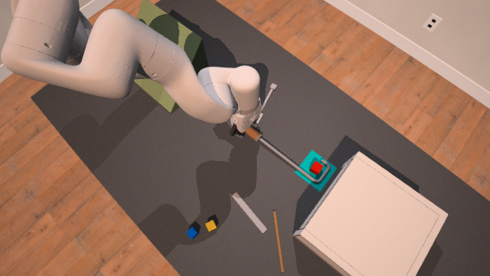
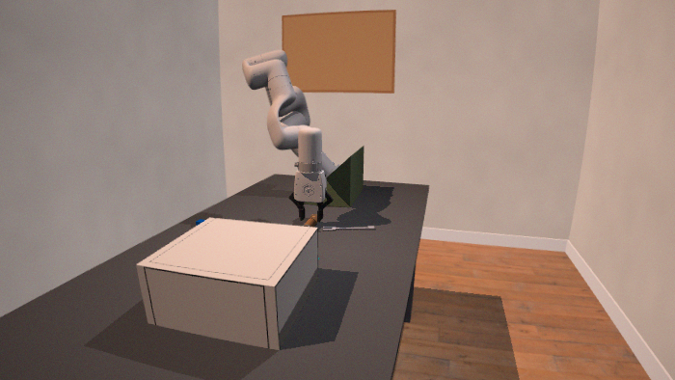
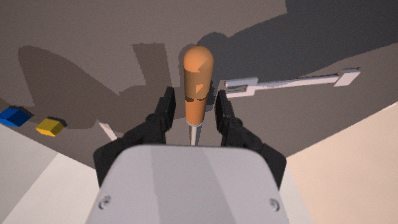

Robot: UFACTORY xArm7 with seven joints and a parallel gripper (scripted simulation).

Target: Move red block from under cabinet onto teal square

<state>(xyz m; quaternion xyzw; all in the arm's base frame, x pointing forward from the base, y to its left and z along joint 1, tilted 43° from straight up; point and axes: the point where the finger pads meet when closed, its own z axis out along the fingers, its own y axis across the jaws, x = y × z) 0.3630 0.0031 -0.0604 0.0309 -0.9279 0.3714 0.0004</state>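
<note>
Right now my hand is 130 mm to the right of the grey forked tool, 40 mm above it and 20 mm past it. From my hand the other things lie so: teal square: 270 mm ahead, 50 mm to the left, 50 mm below; red block: 260 mm ahead, 50 mm to the left, 30 mm below; hook tool: 130 mm ahead, 40 mm to the left, 30 mm below.
</note>
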